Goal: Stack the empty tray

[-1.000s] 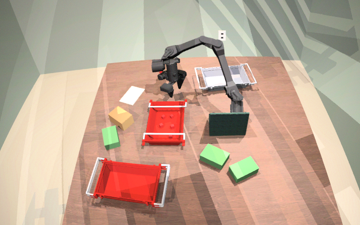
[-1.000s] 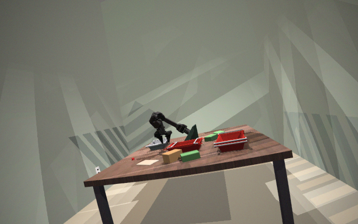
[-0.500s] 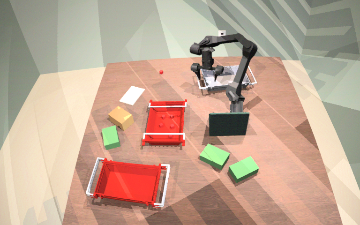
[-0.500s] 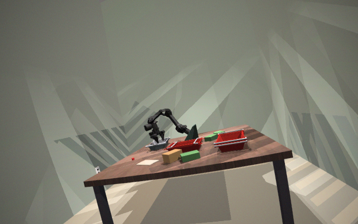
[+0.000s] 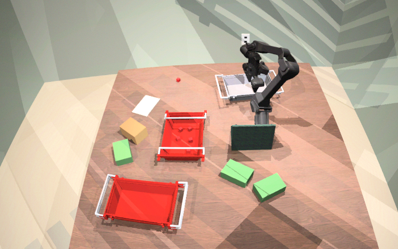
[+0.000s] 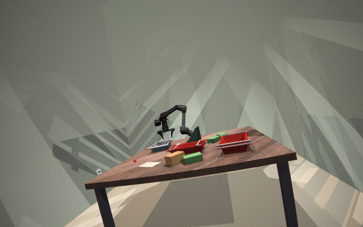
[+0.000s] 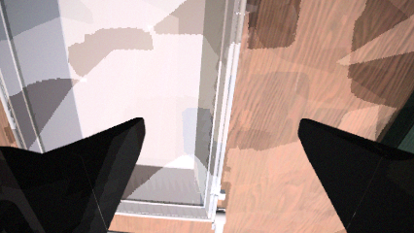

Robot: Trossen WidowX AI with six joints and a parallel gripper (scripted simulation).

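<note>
The grey tray is 8 cm to the right of my gripper tip, 5 cm below it and 1 cm ahead of it. Round my gripper tip: white sheet: 58 cm ahead, 10 cm below, 7 cm to the left; then red cube: 43 cm ahead, 16 cm to the right, 9 cm below; then tan box: 59 cm ahead, 28 cm to the left, 7 cm below.
</note>
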